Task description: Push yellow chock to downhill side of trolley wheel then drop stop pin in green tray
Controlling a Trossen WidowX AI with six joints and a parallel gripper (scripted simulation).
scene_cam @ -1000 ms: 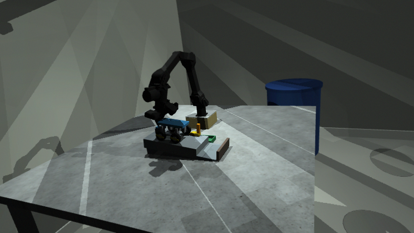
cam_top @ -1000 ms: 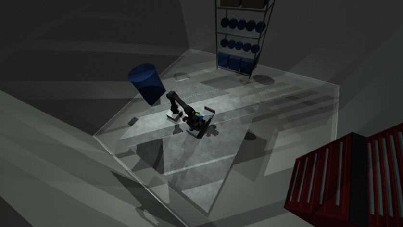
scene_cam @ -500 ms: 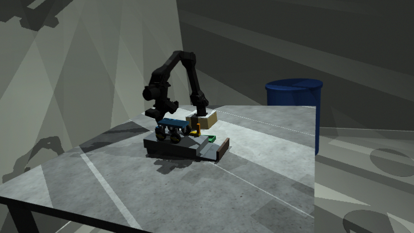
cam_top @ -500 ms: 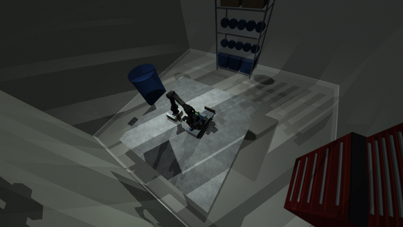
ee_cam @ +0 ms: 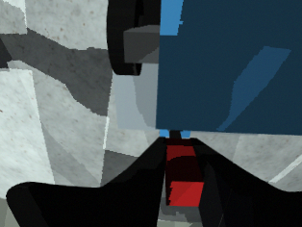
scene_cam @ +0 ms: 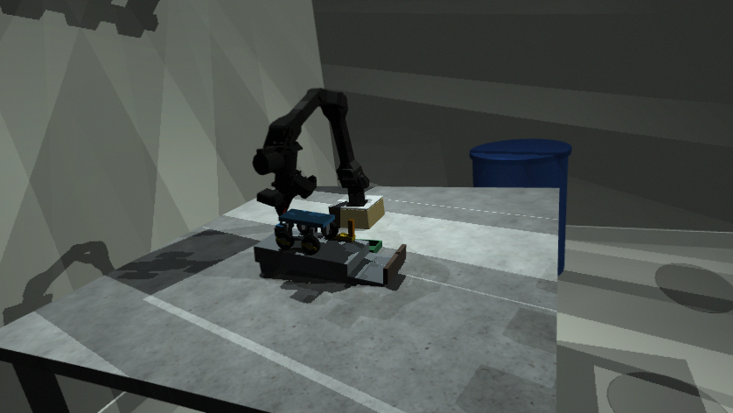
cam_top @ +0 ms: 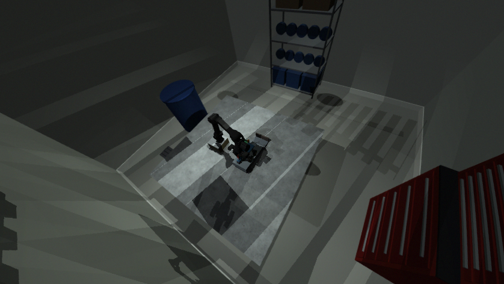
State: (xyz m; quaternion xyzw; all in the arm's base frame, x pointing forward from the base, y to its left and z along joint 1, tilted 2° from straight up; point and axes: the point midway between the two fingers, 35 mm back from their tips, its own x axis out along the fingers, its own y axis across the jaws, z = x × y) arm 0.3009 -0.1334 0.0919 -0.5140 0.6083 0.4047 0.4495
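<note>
The green tray lies 7 cm behind my gripper tip, 21 cm to the left of it and 15 cm below it. Round my gripper tip: trolley: 4 cm ahead, 9 cm to the left, 3 cm below; yellow chock: 1 cm behind, 18 cm to the left, 6 cm below; red-headed stop pin: right at my gripper tip.
</note>
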